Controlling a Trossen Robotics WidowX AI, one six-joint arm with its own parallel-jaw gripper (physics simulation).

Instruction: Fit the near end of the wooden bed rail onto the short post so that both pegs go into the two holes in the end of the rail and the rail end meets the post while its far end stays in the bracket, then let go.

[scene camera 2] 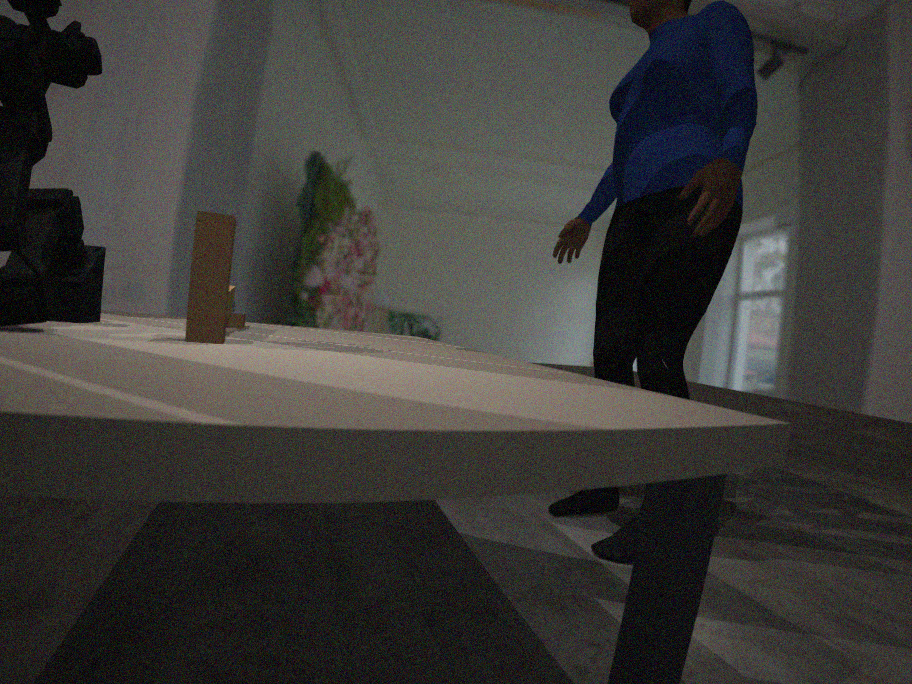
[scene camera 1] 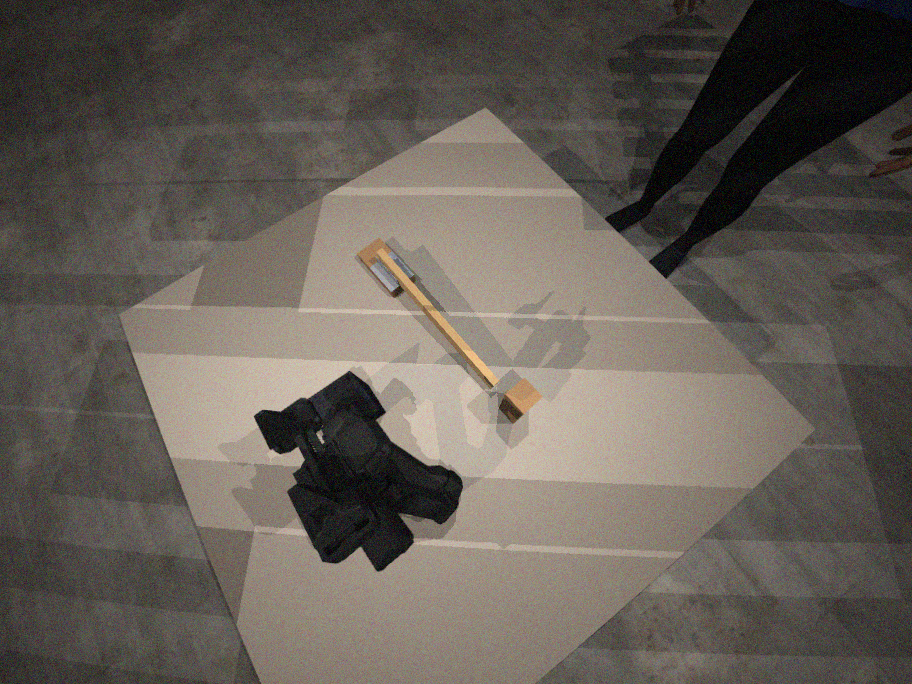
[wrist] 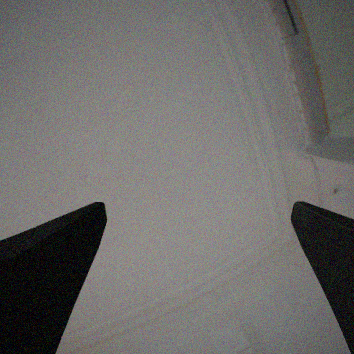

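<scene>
The wooden bed rail runs diagonally across the table in scene camera 1. Its far end lies over the wooden bracket between grey plates. Its near end is close beside the short post, which stands upright. The pegs and holes cannot be made out, and I cannot tell whether the rail end touches the post. My gripper is open and empty in the wrist view, its fingers wide apart. It points away from the rail and post, neither of which shows in the wrist view.
The black arm stands folded on the pale table, to the lower left of the rail in scene camera 1. A person in blue and black stands beyond the table edge. Shadows cross the tabletop.
</scene>
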